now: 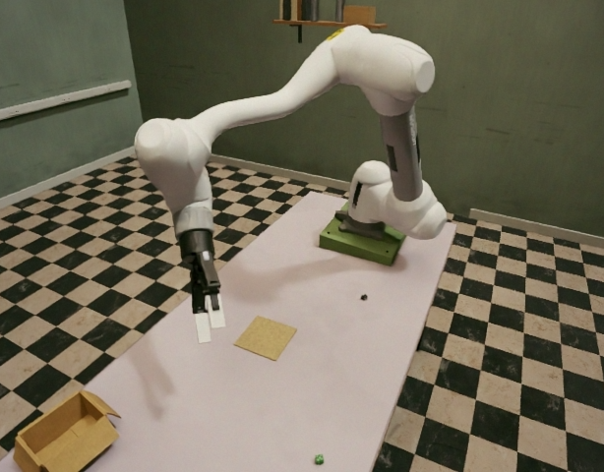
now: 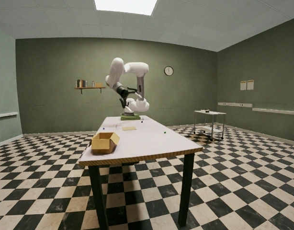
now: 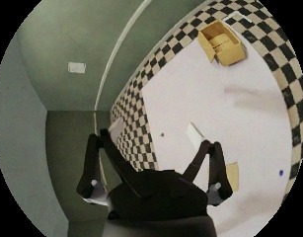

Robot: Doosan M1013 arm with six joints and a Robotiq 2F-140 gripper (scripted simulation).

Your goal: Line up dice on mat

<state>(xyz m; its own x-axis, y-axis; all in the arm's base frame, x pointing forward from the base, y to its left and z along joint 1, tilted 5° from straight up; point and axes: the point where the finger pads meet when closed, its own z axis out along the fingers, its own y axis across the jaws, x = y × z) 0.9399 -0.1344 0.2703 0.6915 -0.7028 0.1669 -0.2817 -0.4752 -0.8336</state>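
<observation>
Right now my hand is 33 cm past the blue die, 28 cm to the left of it and 26 cm above it. From my hand the other things lie so: green die (3 cm ahead, 26 cm to the left, 26 cm below); then cardboard box (22 cm ahead, 26 cm to the right, 23 cm below); then yellow mat (27 cm behind, 1 cm to the right, 27 cm below).
</observation>
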